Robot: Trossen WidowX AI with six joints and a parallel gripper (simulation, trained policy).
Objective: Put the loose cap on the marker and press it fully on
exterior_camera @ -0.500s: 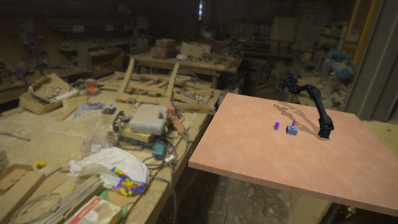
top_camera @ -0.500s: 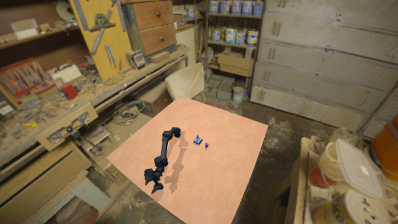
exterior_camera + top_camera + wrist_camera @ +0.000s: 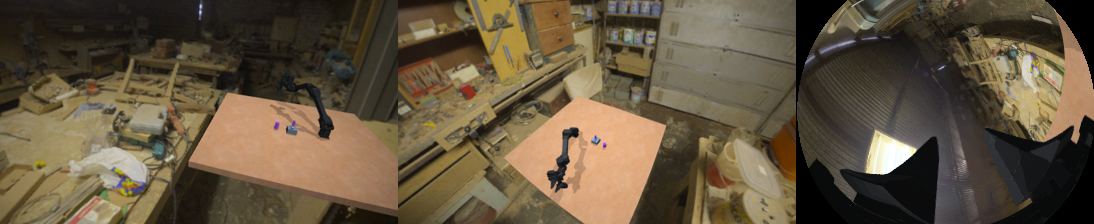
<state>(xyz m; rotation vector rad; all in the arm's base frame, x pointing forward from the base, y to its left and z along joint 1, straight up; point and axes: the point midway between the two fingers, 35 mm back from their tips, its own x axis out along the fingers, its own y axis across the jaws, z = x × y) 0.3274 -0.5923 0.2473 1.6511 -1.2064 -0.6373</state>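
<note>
Right now the purple cap is 650 mm to the left of my gripper tip, 230 mm below it and 10 mm ahead of it. From my gripper tip the other things lie so: blue-grey holder block: 660 mm to the left, 230 mm below, 100 mm behind.
</note>
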